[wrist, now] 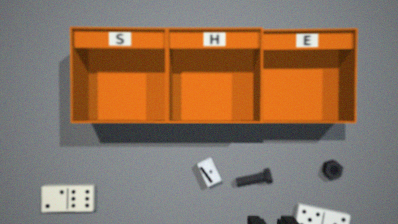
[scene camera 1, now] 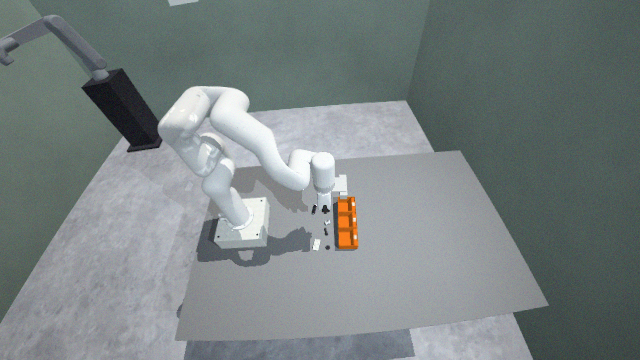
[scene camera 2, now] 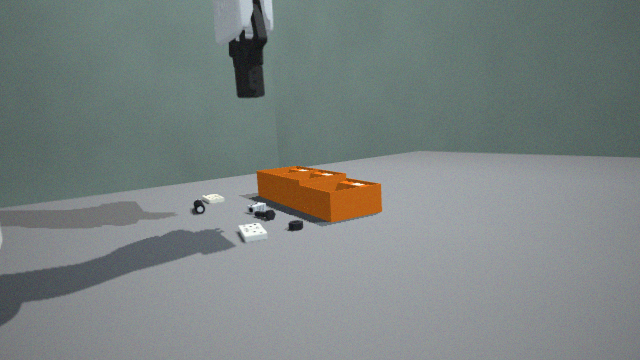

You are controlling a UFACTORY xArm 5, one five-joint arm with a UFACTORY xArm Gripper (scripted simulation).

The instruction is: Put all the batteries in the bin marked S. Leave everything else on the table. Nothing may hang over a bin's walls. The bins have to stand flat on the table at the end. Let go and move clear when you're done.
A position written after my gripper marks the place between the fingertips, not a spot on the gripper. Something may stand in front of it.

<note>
I see my gripper (scene camera 2: 251,97) and a white domino (wrist: 77,196).
</note>
